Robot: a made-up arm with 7 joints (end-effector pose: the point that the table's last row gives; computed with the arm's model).
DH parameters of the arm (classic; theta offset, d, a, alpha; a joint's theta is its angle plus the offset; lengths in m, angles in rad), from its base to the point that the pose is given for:
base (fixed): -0.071 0 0 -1.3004
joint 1: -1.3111 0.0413 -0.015 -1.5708
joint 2: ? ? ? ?
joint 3: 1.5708 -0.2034 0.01 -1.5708
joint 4: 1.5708 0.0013 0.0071 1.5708
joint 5: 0 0.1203 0 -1.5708
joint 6: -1.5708 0 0.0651 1.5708
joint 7: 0 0 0 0
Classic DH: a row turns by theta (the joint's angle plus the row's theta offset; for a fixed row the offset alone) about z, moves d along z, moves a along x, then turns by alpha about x.
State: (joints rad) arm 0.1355 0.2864 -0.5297 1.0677 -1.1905 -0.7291 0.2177
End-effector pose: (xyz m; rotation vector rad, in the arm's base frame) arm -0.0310 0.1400 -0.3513 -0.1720 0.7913 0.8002
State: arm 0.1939 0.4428 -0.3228 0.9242 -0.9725 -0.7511 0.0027
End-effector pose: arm -0.0158 0.1939 -0.3201 -0.0697 0.5813 0.5426
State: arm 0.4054 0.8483 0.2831 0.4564 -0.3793 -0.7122 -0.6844
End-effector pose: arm 0.0368 0.2940 -0.1742 0.5625 0.3817 -0.4202
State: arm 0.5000 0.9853 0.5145 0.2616 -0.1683 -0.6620 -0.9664
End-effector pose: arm 0.0588 0.3003 -0.1108 0.8791 0.5254 -0.7924
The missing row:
joint 2: 1.2915 0.0001 -0.0092 1.5708
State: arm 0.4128 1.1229 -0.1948 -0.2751 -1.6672 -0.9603 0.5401
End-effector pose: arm 0.0850 0.2291 -0.1331 -0.6044 -0.0382 0.8113
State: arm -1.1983 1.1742 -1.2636 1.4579 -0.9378 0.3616 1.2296
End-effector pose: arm 0.2281 0.3553 -0.0682 1.2756 0.3778 1.9174
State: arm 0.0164 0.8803 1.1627 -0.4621 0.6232 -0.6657 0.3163
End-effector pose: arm 0.0872 0.2136 0.0163 1.8614 -1.1937 0.5777
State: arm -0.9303 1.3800 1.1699 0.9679 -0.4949 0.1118 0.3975
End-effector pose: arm 0.1162 0.4013 0.0700 -0.5398 -0.7181 1.4339
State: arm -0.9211 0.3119 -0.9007 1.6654 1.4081 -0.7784 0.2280
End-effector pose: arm 0.2149 0.1104 -0.3041 1.7230 0.2047 -1.6473
